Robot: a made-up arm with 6 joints.
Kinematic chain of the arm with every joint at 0, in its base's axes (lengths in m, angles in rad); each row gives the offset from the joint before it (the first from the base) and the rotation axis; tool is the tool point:
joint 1: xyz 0 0 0.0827 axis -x
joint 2: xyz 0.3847 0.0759 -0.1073 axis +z
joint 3: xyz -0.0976 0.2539 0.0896 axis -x
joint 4: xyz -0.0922 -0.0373 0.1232 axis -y
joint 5: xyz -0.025 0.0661 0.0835 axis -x
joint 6: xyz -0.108 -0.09 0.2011 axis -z
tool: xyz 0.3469 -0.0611 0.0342
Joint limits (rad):
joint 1: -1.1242..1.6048
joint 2: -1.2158..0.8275
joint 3: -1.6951..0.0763
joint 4: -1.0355..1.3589
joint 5: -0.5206..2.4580
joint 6: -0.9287..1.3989
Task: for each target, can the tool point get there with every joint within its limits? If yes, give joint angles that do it. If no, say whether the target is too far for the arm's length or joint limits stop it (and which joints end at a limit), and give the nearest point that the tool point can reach.
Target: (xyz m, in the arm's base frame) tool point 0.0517 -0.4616 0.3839
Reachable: yes | joints -0.8379 0.4529 -0.4502 0.5168 0.9711 0.7216
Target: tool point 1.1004 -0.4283 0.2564
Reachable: no: joint limits stop it (at a limit: joint 1, joint 2, joint 3, joint 4) | nearest point 0.9812 -0.3468 0.3214 | short by 0.158 m
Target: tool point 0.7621 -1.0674 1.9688
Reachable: no: too far | nearest point 0.5731 -0.2910 0.9505 | short by 1.294 m
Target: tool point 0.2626 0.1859 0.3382
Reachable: yes | joints 0.9519 -0.1535 -1.5106 0.2624 1.6803 0.2934
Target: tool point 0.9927 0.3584 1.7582
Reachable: no: too far | nearest point 0.7084 0.1986 1.0111 | short by 0.815 m
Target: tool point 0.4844 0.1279 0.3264
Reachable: yes | joints -0.4389 0.5591 -0.4350 -0.6055 -0.1991 -0.2194
